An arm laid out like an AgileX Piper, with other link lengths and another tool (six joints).
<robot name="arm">
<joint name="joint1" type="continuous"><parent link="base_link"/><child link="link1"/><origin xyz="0.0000 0.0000 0.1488"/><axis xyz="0 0 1"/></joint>
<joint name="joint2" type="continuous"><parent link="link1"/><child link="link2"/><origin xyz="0.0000 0.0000 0.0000"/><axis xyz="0 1 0"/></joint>
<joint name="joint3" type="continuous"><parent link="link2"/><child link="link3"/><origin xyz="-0.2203 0.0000 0.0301"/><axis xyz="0 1 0"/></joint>
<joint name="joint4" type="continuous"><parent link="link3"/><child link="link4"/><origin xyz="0.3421 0.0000 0.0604"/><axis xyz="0.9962 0 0.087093"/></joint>
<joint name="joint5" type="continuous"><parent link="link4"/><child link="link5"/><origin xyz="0.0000 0.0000 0.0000"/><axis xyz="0 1 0"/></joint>
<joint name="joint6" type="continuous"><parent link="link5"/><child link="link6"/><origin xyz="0.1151 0.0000 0.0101"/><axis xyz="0.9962 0 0.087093"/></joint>
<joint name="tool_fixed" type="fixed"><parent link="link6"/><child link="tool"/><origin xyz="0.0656 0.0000 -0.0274" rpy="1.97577 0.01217 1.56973"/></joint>
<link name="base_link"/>
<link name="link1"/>
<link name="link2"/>
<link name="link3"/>
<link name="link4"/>
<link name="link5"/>
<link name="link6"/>
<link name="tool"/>
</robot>
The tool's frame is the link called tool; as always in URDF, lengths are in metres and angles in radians. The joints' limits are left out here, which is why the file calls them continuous.
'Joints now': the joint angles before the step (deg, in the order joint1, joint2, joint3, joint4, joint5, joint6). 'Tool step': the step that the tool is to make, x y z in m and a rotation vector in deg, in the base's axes. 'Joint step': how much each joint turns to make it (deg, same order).
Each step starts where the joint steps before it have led.
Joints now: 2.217, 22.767, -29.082, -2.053, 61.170, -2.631
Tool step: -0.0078, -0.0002, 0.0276, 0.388, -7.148, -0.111
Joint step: 0.000, -7.069, 0.120, 0.000, -0.204, 0.164
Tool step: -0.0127, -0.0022, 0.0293, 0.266, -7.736, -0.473
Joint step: -0.445, -7.701, 0.014, -0.029, -0.053, 0.032
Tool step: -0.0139, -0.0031, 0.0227, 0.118, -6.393, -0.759
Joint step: -0.732, -6.510, 0.054, -0.049, 0.062, 0.003
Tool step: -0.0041, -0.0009, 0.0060, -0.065, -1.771, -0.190
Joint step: -0.190, -1.751, 0.006, -0.050, -0.027, -0.058
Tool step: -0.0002, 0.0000, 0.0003, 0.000, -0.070, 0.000
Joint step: 0.006, -0.064, -0.015, -0.006, 0.009, 0.004
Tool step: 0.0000, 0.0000, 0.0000, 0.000, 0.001, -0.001
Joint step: 0.003, 0.001, -0.001, -0.004, 0.001, 0.004
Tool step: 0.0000, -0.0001, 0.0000, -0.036, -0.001, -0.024
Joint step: 0.035, -0.001, 0.002, -0.078, 0.000, 0.032
